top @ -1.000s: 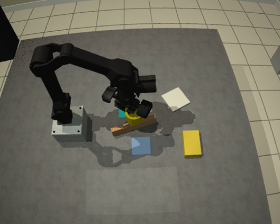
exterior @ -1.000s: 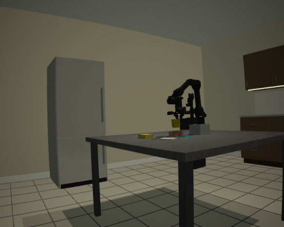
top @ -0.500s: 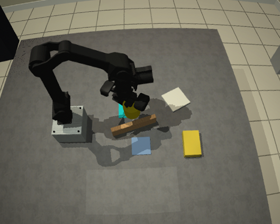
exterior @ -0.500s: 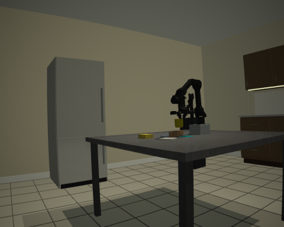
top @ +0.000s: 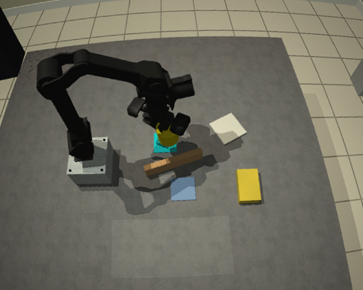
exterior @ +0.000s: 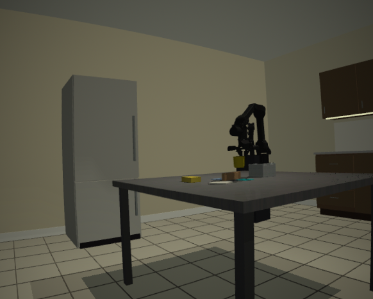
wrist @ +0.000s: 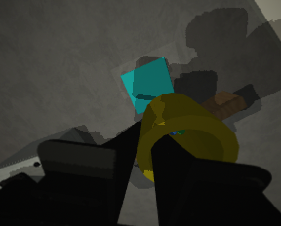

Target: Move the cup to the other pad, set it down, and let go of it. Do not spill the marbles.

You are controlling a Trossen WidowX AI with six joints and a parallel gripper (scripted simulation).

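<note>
Right now my gripper tip is 1 cm short of the teal pad, 1 cm to the right of it and 12 cm above it. Round my gripper tip: yellow cup 2 cm ahead, 2 cm to the right; wooden bar 3 cm ahead, 8 cm to the right, 10 cm below; marble 1 cm ahead, 3 cm to the right, 2 cm below.
</note>
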